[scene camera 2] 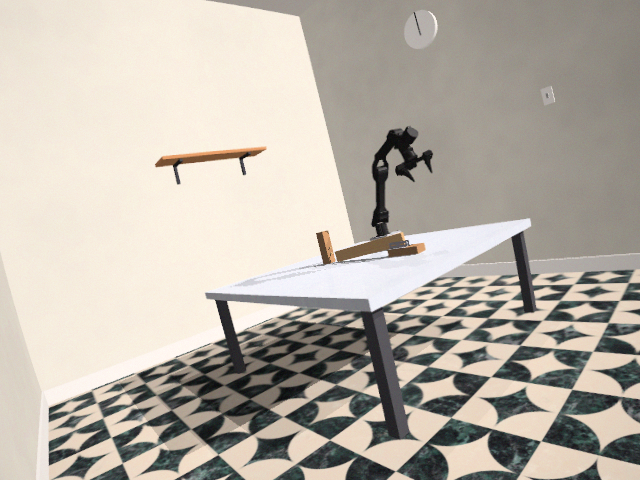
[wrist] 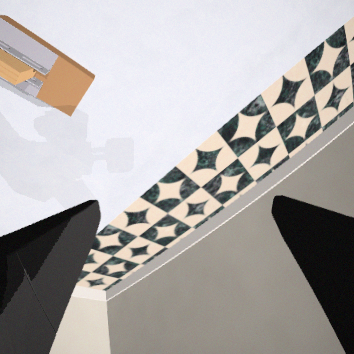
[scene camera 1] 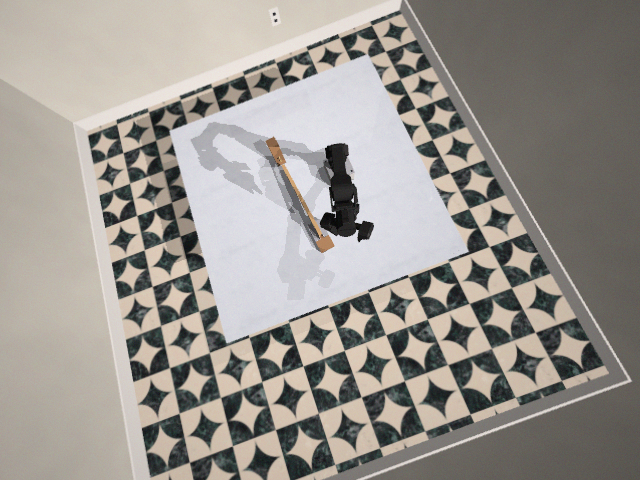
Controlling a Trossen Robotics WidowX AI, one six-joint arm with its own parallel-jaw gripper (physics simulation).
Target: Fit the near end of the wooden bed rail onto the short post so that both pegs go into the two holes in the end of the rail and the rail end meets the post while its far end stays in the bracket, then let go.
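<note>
The wooden post stands upright on the table. The bed rail runs from beside the post to the metal bracket on a wooden block. Its far end sits in the bracket. In scene camera 2 the rail appears to slope down toward the post, its near end low beside it. Whether the pegs are in the holes is too small to tell. My gripper is open and empty, high above the table, beside the bracket end in scene camera 1.
The white table carries the parts and the arm's base. Shadows of the arm fall across it. A wall shelf and a round clock are on the walls away from the table.
</note>
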